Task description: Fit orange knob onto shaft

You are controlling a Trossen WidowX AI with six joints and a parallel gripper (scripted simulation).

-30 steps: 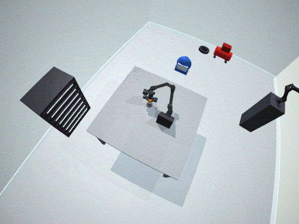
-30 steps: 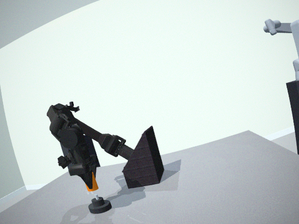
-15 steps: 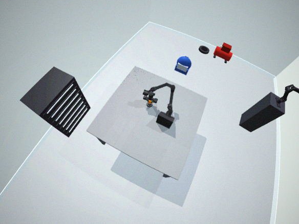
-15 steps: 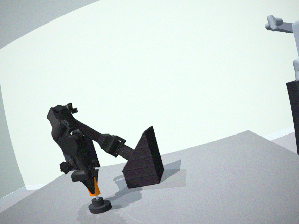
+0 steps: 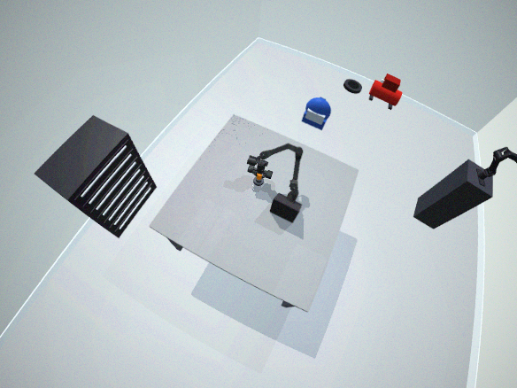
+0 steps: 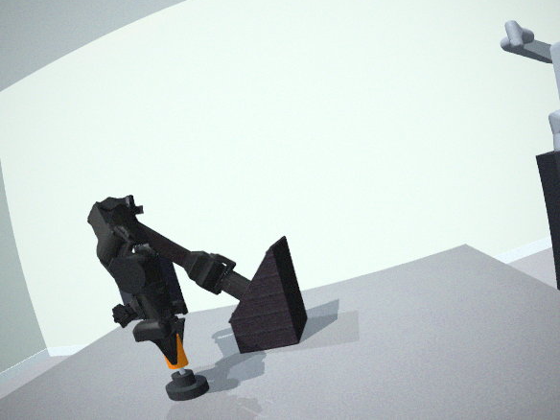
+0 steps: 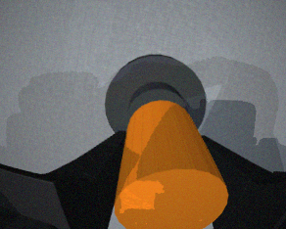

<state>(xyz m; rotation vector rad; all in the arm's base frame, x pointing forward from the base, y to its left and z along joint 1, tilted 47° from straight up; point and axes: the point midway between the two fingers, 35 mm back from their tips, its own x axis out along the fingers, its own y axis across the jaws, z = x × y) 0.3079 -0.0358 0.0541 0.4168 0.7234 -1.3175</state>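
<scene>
Now: gripper tip 30 mm below the orange knob. The rest, counted from my gripper tip: dark round pedestal (40 mm below).
</scene>
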